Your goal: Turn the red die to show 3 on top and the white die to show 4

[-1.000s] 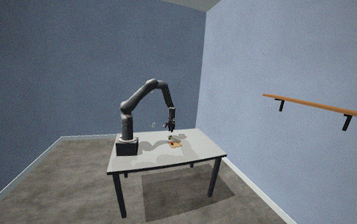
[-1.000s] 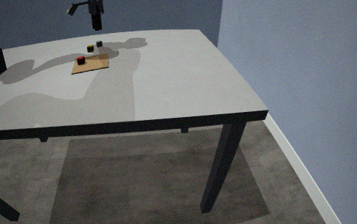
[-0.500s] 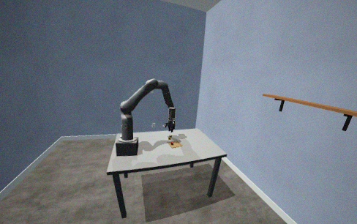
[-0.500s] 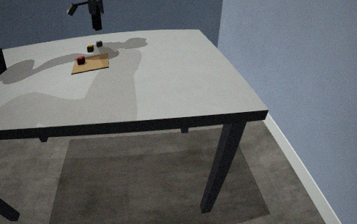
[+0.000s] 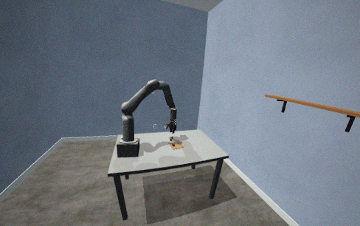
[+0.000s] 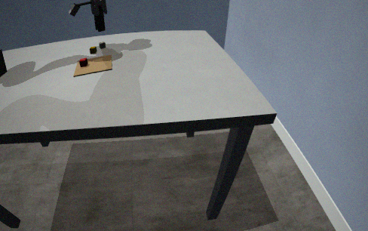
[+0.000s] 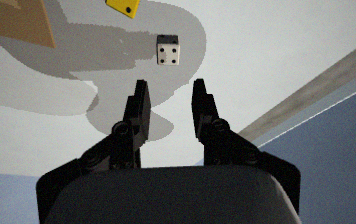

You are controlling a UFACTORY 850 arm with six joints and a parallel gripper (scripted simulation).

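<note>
Right now the white die is 90 mm below my hand. Also, from my hand: tan mat (30 mm ahead, 200 mm to the right, 100 mm below); red die (200 mm to the right, 90 mm below); yellow die (20 mm behind, 60 mm to the right, 90 mm below).
</note>
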